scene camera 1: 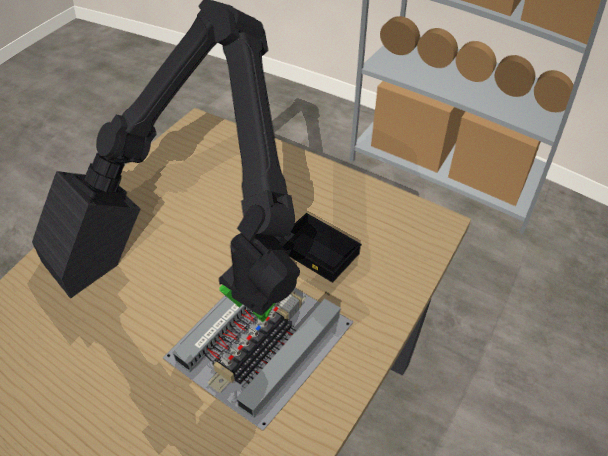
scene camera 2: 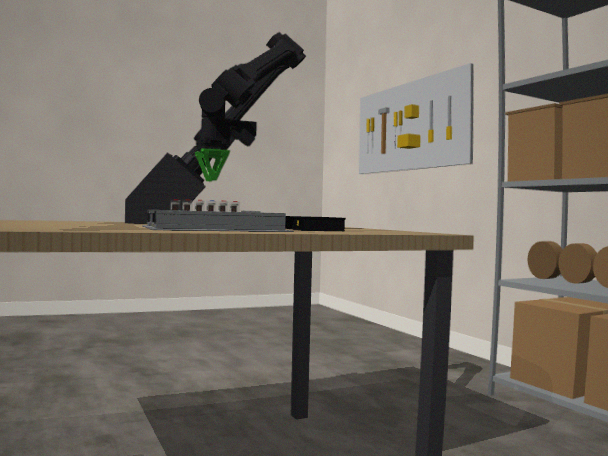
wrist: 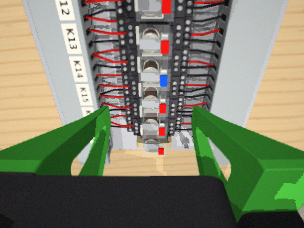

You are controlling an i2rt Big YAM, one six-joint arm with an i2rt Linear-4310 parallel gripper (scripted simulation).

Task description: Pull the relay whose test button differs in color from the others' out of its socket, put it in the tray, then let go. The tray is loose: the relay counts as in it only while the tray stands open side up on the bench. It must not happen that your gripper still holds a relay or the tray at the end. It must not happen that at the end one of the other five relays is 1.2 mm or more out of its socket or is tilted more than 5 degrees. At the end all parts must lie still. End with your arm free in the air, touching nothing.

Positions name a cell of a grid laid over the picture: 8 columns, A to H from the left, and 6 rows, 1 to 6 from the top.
Labels:
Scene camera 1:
gripper: D5
black tray: E4
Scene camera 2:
black tray: D3
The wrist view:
gripper: D3

